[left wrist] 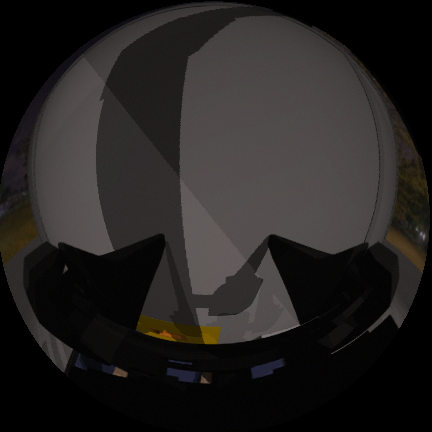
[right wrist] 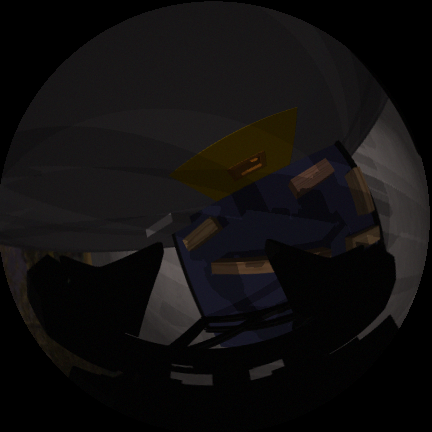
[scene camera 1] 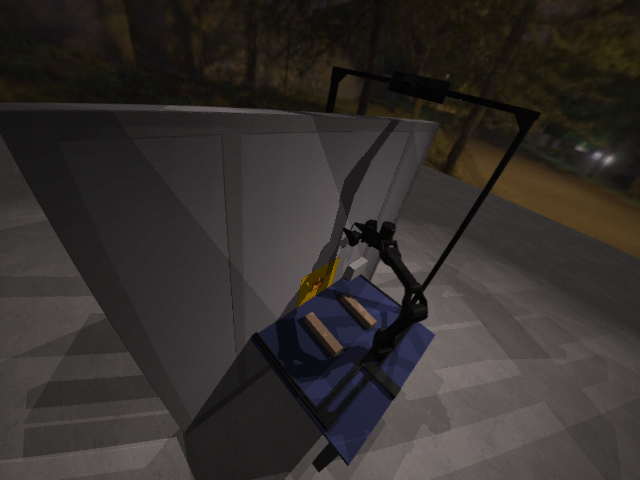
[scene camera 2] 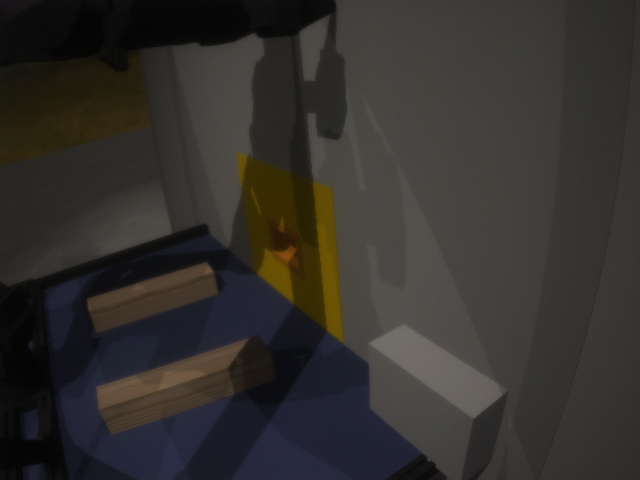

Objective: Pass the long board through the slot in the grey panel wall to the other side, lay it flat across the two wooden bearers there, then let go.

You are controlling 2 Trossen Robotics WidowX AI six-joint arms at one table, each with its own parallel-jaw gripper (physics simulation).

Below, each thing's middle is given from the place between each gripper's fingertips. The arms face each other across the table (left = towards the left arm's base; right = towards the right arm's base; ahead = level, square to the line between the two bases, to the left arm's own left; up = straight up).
The pale grey block (scene camera 2: 449, 411) is 26 cm behind my right hand, 19 cm to the left of it and 23 cm below it.
Right now my left hand is 38 cm above the pale grey block, 21 cm past it and 2 cm to the left of it.
